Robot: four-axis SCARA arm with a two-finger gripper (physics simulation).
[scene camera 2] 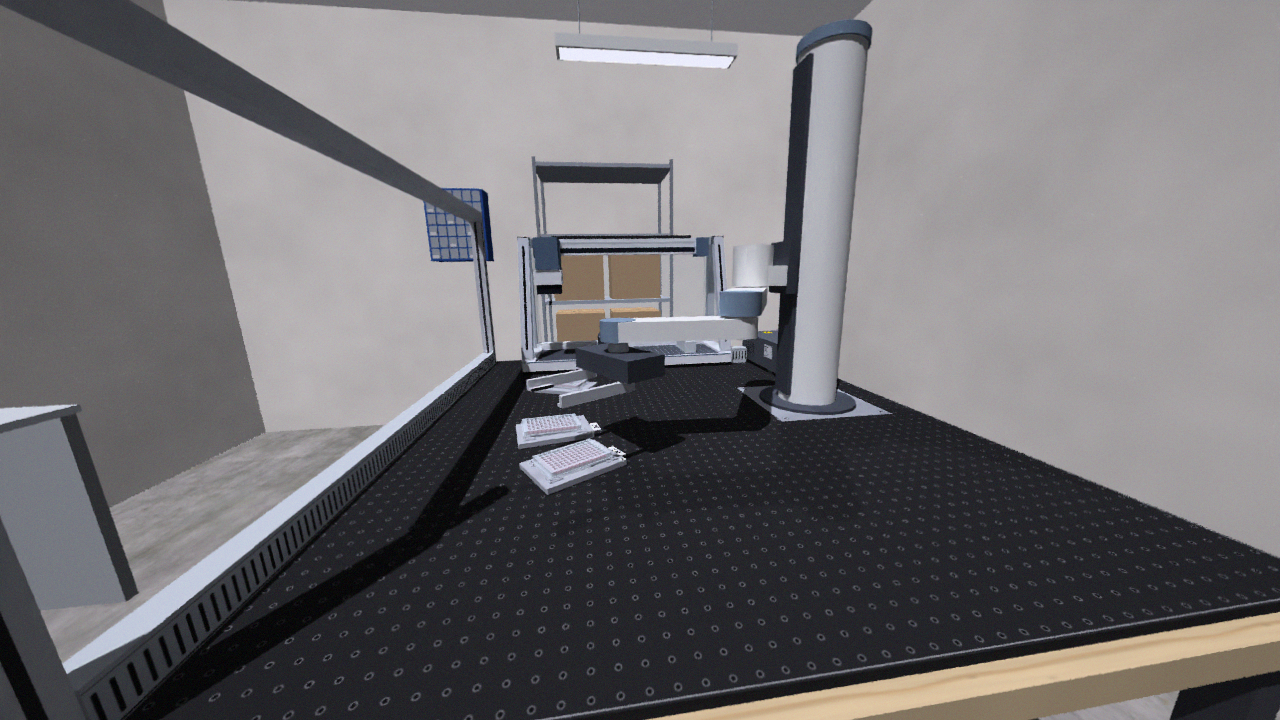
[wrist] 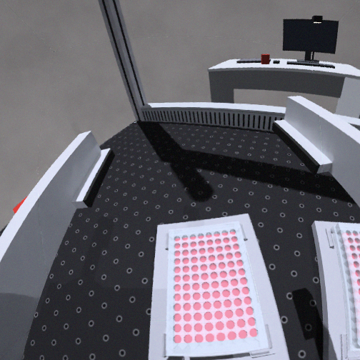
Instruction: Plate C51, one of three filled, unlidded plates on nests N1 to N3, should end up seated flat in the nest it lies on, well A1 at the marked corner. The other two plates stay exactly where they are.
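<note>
Plate C51 (scene camera 2: 575, 456) (wrist: 212, 285), clear with pink wells, lies on nest N1 (scene camera 2: 581, 477) (wrist: 160, 280), the nearest nest in the scene view. Its label and the marked corner cannot be made out, and full seating is hard to tell. A second plate (scene camera 2: 552, 424) (wrist: 353, 255) lies on the neighbouring nest (wrist: 330, 290), to the right in the wrist view. The third plate (scene camera 2: 563, 387) shows partly behind the fingers in the scene view. My gripper (scene camera 2: 544, 393) (wrist: 189, 124) is open and empty, raised above the table, its fingers spread wider than C51.
The arm's column (scene camera 2: 827, 223) stands at the right rear of the black perforated table (scene camera 2: 760, 537). A gantry frame (scene camera 2: 526, 304) stands at the back. A slotted rail (scene camera 2: 295, 528) (wrist: 200, 116) runs along the table edge. A desk (wrist: 280, 67) with a monitor stands beyond it.
</note>
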